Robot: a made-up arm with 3 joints. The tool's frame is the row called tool. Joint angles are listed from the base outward.
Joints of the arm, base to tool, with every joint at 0 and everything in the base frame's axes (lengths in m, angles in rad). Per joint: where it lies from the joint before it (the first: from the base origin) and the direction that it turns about. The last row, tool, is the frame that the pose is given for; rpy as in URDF.
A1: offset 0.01 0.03 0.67 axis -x
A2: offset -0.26 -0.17 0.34 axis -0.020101 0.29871 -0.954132
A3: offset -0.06 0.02 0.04 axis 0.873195 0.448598 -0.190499
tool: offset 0.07 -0.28 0 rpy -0.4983 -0.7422 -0.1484
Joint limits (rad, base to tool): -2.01..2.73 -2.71..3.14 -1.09..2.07
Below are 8 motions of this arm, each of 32 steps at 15 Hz.
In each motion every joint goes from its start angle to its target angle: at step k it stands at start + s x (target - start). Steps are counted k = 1, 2, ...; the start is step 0. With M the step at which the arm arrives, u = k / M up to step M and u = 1 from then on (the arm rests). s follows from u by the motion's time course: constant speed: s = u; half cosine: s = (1 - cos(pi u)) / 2; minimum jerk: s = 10 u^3 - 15 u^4 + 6 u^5.
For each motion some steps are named. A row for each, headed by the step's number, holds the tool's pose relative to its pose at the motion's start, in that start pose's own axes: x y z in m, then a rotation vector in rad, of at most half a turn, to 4 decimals.
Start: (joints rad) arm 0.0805 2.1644 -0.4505
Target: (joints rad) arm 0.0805 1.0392 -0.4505
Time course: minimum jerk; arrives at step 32
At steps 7, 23, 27, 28, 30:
7: 0.0087 0.0078 -0.0079 0.0567 -0.0598 0.0035
23: 0.1151 0.1077 -0.0242 0.6659 -0.7022 0.0405
27: 0.1289 0.1213 -0.0161 0.7505 -0.7915 0.0456
28: 0.1306 0.1230 -0.0149 0.7611 -0.8027 0.0463
30: 0.1323 0.1247 -0.0137 0.7718 -0.8140 0.0469

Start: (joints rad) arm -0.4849 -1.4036 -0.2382
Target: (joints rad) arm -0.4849 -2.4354 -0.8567
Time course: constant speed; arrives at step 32
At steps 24, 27, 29, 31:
24: 0.1508 0.0479 0.0755 0.3373 -0.9373 0.1605
27: 0.1583 0.0488 0.0923 0.3801 -1.0567 0.1548
29: 0.1617 0.0484 0.1036 0.4087 -1.1361 0.1476
31: 0.1640 0.0471 0.1147 0.4375 -1.2152 0.1376

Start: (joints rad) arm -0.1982 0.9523 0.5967
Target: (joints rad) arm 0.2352 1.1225 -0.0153
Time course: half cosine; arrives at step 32
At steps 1, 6, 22, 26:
1: 0.0000 -0.0002 0.0006 -0.0011 -0.0021 -0.0001
6: -0.0003 -0.0053 0.0211 -0.0378 -0.0732 -0.0041
22: -0.0655 -0.0257 0.2121 -0.3849 -0.6458 -0.0543
26: -0.0923 -0.0231 0.2495 -0.4617 -0.7525 -0.0681

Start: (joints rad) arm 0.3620 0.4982 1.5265
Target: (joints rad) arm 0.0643 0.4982 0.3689
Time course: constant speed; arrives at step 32
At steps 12, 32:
12: 0.1121 -0.0223 0.0740 -0.1591 -0.2551 0.1380
32: 0.2612 -0.0123 0.2130 -0.3921 -0.6929 0.3785

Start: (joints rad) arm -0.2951 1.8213 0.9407
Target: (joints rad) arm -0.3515 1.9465 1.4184
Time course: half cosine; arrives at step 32
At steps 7, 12, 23, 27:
7: -0.0142 0.0041 -0.0073 0.0175 0.0502 -0.0301
12: -0.0393 0.0128 -0.0181 0.0487 0.1352 -0.0828
23: -0.1057 0.0448 -0.0354 0.1359 0.3493 -0.2260
27: -0.1217 0.0546 -0.0373 0.1586 0.3998 -0.2620

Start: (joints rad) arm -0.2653 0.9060 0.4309
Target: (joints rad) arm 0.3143 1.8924 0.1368
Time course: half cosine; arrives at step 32
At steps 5, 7, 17, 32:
5: -0.0155 -0.0076 0.0216 -0.0501 -0.0243 -0.0470
7: -0.0309 -0.0137 0.0414 -0.0956 -0.0462 -0.0910
17: -0.1839 -0.0235 0.1828 -0.4323 -0.1993 -0.4648
32: -0.3722 0.0380 0.2765 -0.7160 -0.2937 -0.8917

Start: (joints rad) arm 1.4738 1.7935 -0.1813
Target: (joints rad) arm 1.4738 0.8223 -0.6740
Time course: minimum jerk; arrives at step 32
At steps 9, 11, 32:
9: 0.0342 0.0113 -0.0018 0.0648 -0.1453 0.0563
11: 0.0543 0.0190 -0.0001 0.1052 -0.2370 0.0871
32: 0.1723 0.0712 0.0901 0.4803 -1.0862 0.2072

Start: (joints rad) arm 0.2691 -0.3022 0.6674
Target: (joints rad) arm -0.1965 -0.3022 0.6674
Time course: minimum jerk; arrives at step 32
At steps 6, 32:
6: -0.0018 -0.0049 -0.0085 0.0207 0.0054 -0.0075
32: -0.0517 -0.0606 -0.1869 0.4253 0.1110 -0.1535

